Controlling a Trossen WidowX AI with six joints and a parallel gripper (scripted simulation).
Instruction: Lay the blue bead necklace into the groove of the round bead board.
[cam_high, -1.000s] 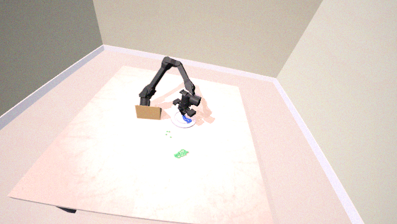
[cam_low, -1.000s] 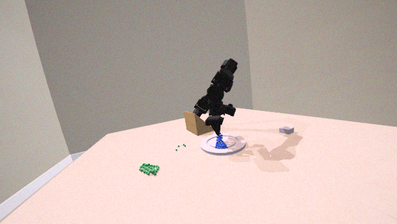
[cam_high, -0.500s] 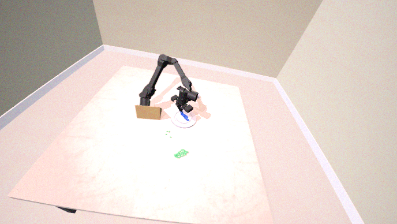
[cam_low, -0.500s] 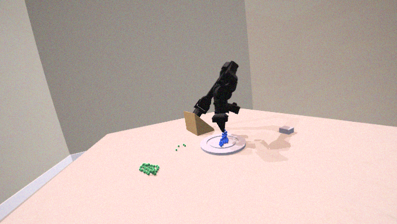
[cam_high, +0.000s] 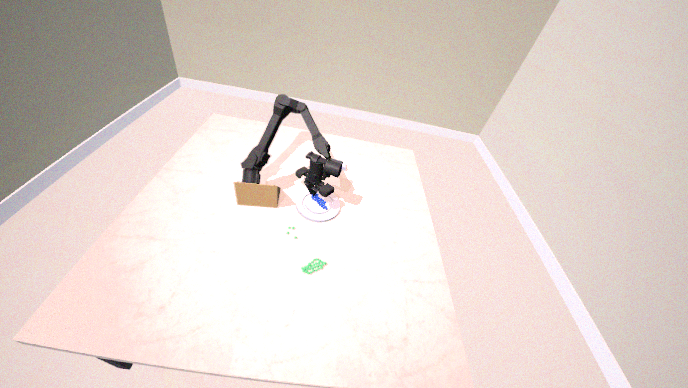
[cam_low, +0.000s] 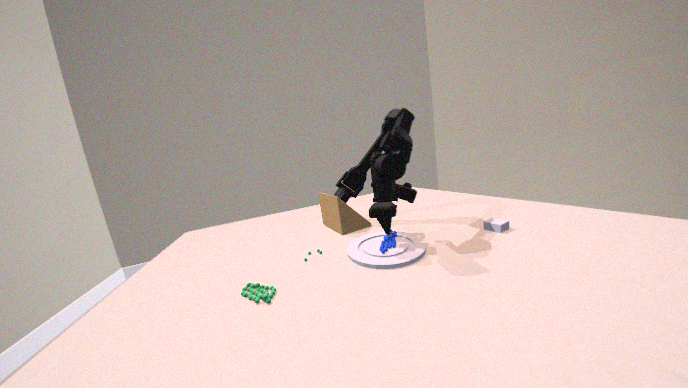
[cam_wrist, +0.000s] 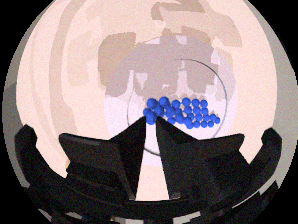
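Now: the round white bead board 30 mm to the right of my gripper tip, 30 mm ahead of it and 20 mm below it. The rest, counted from my gripper tip: small grey block (260 mm to the left, 140 mm ahead, 10 mm below).
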